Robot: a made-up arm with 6 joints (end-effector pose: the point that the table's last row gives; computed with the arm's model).
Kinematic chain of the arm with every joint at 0, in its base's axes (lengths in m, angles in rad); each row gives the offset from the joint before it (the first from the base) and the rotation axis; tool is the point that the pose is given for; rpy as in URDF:
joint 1: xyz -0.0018 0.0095 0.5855 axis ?
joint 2: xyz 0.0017 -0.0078 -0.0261 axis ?
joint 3: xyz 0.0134 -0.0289 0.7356 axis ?
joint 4: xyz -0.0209 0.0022 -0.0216 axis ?
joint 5: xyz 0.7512 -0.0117 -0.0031 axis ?
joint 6: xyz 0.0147 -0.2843 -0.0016 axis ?
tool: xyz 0.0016 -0.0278 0.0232 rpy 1.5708 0 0
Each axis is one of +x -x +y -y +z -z.
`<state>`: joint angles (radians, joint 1 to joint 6).
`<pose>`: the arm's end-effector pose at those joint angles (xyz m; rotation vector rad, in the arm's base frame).
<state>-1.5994 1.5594 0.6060 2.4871 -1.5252 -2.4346</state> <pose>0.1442 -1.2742 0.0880 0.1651 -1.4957 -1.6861</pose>
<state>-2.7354 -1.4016 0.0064 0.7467 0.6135 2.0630</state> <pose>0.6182 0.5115 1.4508 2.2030 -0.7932 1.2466</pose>
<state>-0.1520 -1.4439 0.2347 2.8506 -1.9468 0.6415</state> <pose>-0.8559 0.3915 1.4068 -0.7463 1.3235 2.6494</pose>
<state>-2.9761 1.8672 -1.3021 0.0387 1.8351 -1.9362</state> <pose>0.0006 0.3558 0.3405 0.0852 1.7817 -0.2459</pose>
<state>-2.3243 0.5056 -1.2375 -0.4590 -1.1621 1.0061</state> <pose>-0.2746 0.1480 0.4661 -2.4912 -0.3754 0.4745</pose>
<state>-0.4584 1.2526 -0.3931 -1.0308 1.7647 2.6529</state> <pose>0.2881 -0.3354 0.0606 -1.0325 0.7360 -1.3849</pose>
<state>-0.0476 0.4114 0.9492 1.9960 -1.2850 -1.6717</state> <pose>0.7716 0.0435 1.8279 1.2508 -1.6696 -0.4276</pose>
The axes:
joint 1: +z
joint 2: +y
joint 3: -y
joint 4: -x
joint 5: -y
joint 6: -x

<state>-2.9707 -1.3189 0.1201 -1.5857 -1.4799 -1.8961</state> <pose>0.2811 0.0658 1.4028 -2.1661 1.7799 -0.5188</pose>
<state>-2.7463 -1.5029 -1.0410 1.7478 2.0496 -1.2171</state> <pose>0.2004 0.0470 1.2185 0.9510 -0.0314 -0.8951</pose>
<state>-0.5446 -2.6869 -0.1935 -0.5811 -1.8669 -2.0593</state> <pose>-0.8040 0.1636 0.4763 3.0437 0.1248 0.7455</pose>
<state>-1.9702 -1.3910 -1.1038 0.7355 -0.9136 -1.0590</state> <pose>-0.2463 0.1909 1.0844 1.0318 -2.2549 -1.9019</pose>
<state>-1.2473 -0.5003 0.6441 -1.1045 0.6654 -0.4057</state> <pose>-0.1082 -0.2884 1.7544 1.1664 -1.7232 1.5987</pose>
